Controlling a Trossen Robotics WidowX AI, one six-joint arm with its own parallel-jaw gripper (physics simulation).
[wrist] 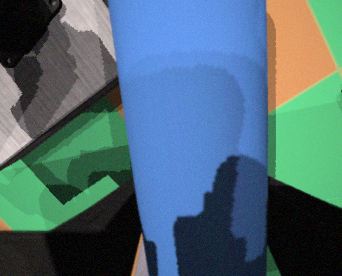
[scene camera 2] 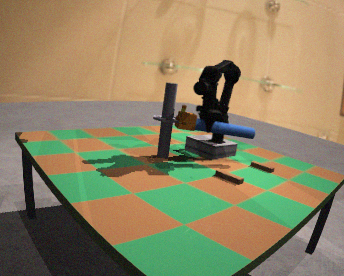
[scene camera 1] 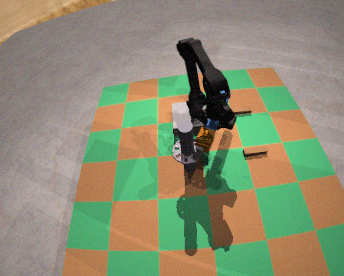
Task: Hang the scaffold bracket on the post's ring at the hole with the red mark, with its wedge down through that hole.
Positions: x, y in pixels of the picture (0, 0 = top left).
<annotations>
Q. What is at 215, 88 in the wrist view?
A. A scaffold bracket.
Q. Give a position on a scaffold bracket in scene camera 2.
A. At 220, 128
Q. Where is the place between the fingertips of my gripper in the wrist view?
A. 196, 179
</annotations>
